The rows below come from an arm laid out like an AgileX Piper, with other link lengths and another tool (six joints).
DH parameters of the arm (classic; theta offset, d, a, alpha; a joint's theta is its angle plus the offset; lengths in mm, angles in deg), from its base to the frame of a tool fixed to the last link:
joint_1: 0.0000 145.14 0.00 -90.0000
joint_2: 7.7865 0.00 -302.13 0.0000
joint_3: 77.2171 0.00 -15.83 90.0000
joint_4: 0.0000 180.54 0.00 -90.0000
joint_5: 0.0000 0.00 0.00 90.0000
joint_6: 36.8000 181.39 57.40 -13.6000
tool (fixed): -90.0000 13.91 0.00 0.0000
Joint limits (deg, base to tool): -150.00..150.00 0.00..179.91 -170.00..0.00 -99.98..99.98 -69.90..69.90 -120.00..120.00
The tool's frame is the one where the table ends.
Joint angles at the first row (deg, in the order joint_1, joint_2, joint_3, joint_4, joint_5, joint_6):
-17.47 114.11 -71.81 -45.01 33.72 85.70
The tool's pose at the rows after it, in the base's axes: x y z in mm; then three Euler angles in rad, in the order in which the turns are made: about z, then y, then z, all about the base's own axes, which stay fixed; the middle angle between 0 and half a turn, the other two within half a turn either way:
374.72, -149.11, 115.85, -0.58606, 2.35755, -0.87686
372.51, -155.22, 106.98, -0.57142, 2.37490, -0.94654
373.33, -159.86, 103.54, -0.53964, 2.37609, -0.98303
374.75, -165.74, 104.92, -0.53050, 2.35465, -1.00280
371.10, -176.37, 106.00, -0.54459, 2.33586, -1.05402
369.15, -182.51, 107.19, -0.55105, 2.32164, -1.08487
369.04, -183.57, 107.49, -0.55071, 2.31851, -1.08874
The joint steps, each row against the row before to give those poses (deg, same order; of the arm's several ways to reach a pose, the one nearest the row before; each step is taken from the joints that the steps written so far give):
-0.58 1.24 0.00 -0.05 0.86 3.20
-0.55 1.37 0.00 0.00 1.13 4.12
-0.46 0.70 0.00 -0.20 0.13 3.58
-0.24 0.12 0.00 -2.04 0.00 3.10
-0.73 0.06 0.00 -2.10 1.13 2.88
-0.33 0.00 0.00 -1.39 0.78 2.02
-0.06 0.00 0.00 -0.27 0.07 0.39

